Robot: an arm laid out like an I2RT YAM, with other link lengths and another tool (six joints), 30 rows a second.
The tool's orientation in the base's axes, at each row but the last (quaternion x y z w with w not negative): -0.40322 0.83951 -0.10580 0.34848; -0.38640 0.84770 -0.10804 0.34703; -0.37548 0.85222 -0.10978 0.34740; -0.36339 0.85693 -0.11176 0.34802; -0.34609 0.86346 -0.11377 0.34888; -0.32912 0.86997 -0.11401 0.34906; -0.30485 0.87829 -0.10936 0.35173; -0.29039 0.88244 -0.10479 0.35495; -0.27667 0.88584 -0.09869 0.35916; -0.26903 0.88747 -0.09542 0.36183
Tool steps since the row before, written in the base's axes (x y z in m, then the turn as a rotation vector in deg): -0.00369 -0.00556 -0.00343 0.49 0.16 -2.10; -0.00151 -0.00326 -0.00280 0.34 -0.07 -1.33; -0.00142 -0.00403 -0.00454 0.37 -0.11 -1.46; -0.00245 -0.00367 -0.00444 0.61 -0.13 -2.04; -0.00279 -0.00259 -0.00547 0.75 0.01 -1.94; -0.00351 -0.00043 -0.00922 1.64 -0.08 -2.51; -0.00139 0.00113 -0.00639 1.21 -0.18 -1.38; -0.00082 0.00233 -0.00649 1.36 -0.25 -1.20; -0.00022 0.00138 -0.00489 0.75 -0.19 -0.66; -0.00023 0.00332 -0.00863 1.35 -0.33 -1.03
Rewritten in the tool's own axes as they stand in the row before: 0.00748 0.00017 -0.00053 0.72 0.77 1.89; 0.00449 -0.00007 0.00077 0.57 0.36 1.20; 0.00588 0.00004 0.00208 0.65 0.37 1.31; 0.00607 0.00070 0.00137 0.84 0.48 1.90; 0.00606 0.00194 0.00198 0.62 0.47 1.93; 0.00708 0.00535 0.00432 0.50 0.21 2.95; 0.00362 0.00413 0.00373 0.19 -0.14 1.83; 0.00278 0.00478 0.00420 0.04 -0.33 1.80; 0.00220 0.00306 0.00341 0.05 -0.23 0.99; 0.00342 0.00601 0.00614 -0.01 -0.45 1.67
